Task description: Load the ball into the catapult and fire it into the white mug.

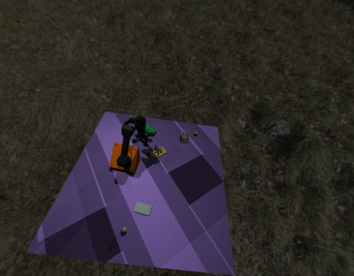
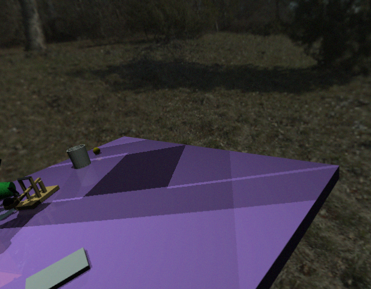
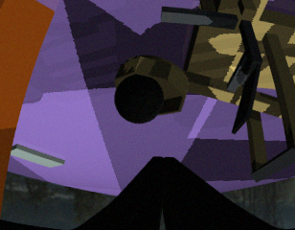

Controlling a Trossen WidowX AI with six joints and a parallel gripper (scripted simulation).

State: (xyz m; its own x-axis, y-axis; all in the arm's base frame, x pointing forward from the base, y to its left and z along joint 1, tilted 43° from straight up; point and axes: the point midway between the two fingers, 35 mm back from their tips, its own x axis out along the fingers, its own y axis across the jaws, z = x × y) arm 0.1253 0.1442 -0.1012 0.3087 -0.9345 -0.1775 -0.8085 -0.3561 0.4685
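Right now the black ball is 20 mm ahead of my gripper tip, 40 mm to the right of it and 60 mm below it. Also, from my gripper tip: grey flat plate (50 mm ahead, 480 mm to the right, 110 mm below); then white mug (350 mm ahead, 210 mm to the left, 90 mm below); then wooden catapult (60 mm ahead, 70 mm below).
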